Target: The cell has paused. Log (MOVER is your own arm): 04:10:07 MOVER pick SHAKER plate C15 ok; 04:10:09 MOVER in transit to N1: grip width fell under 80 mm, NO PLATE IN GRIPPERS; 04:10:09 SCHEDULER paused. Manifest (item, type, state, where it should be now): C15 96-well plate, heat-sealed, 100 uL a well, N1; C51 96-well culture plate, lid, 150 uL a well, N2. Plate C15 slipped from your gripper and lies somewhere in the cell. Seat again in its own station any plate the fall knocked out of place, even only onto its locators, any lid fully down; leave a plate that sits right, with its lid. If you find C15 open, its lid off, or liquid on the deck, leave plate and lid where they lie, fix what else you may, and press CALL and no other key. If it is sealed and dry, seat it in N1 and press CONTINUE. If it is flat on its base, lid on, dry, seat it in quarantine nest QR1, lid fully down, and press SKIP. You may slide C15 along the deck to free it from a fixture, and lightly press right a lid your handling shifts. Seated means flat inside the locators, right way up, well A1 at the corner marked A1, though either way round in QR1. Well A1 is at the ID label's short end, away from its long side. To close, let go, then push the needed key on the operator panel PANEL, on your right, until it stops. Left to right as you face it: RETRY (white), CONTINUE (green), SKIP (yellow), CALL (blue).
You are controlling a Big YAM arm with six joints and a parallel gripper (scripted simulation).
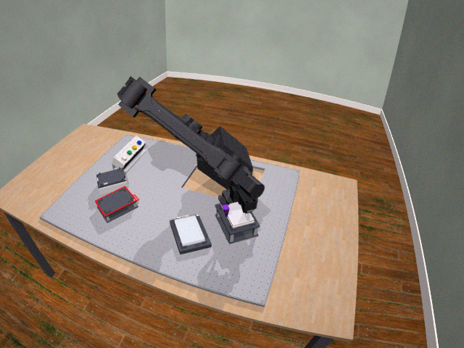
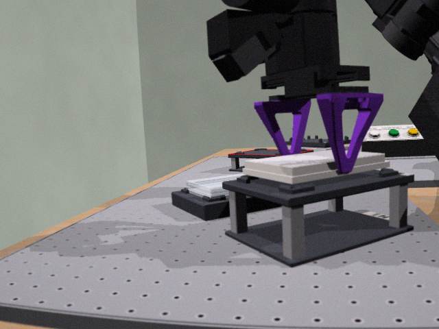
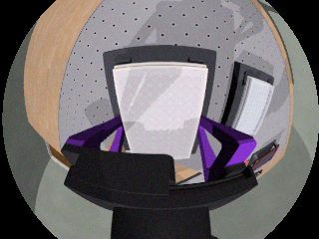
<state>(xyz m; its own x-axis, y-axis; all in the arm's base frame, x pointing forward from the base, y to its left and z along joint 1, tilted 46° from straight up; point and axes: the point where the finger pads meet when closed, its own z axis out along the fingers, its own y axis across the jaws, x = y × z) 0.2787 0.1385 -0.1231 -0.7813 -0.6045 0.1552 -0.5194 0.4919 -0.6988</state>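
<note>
Right now the white plate is right at my hand. From my hand the other things lie so: red-edged nest: 5 cm ahead, 52 cm to the right, 4 cm below; then clear lid: 10 cm ahead, 16 cm to the right, 4 cm below; then white key: 22 cm behind, 62 cm to the right, 1 cm below.
</note>
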